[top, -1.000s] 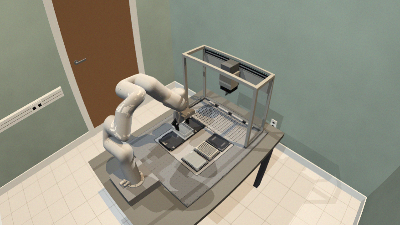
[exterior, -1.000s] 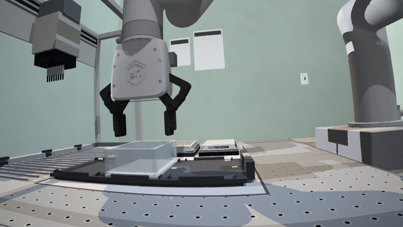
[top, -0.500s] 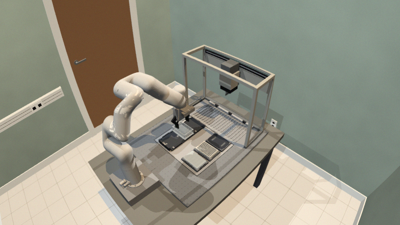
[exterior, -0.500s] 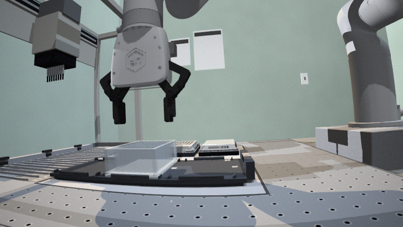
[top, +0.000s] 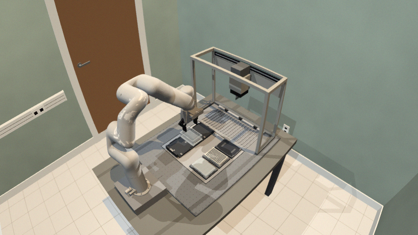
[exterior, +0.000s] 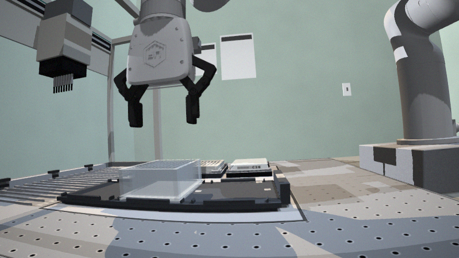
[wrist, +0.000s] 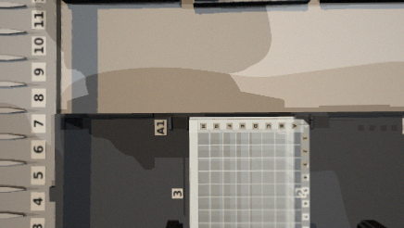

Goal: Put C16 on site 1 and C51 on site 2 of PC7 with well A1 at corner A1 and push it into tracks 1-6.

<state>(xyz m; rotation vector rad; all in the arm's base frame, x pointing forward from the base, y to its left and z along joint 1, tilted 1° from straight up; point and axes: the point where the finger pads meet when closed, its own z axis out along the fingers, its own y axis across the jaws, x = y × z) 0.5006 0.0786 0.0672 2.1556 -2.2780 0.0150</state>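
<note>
Right now the 384-well plate C16 is 130 mm behind my hand, 220 mm to the right of it and 100 mm below it. Also, from my hand: nest S3: 90 mm ahead, 240 mm to the right, 110 mm below; carrier PC7: 10 mm behind, 100 mm below; nest S1: 130 mm behind, 220 mm to the right, 110 mm below.
</note>
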